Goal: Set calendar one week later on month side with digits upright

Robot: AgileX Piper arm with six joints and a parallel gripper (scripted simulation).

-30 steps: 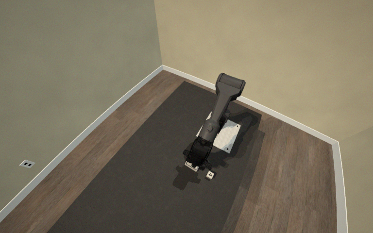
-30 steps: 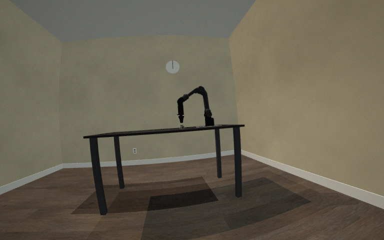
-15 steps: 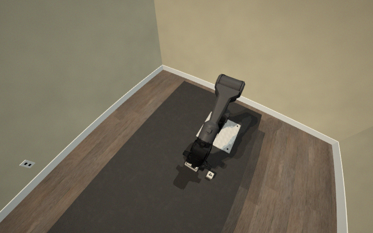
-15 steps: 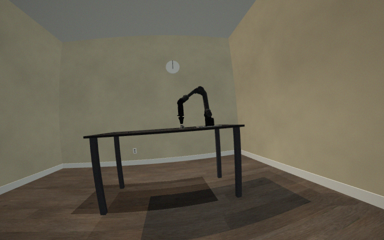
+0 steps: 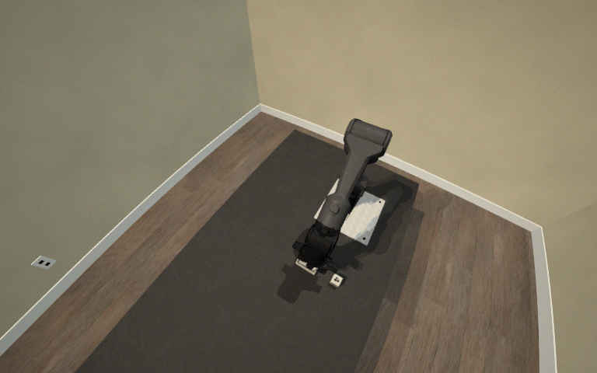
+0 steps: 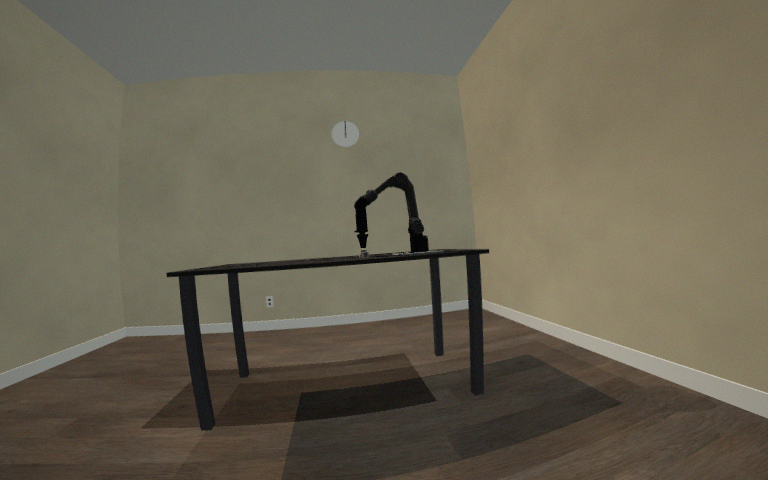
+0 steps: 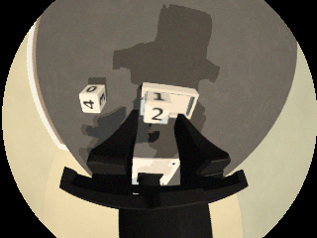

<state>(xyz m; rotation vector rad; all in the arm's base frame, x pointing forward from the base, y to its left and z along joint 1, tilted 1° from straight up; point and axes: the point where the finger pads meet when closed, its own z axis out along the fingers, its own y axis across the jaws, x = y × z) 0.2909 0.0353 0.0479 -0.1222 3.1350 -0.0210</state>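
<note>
Now: hand 20 mm to the left of the white tray and 40 mm above it.
</note>
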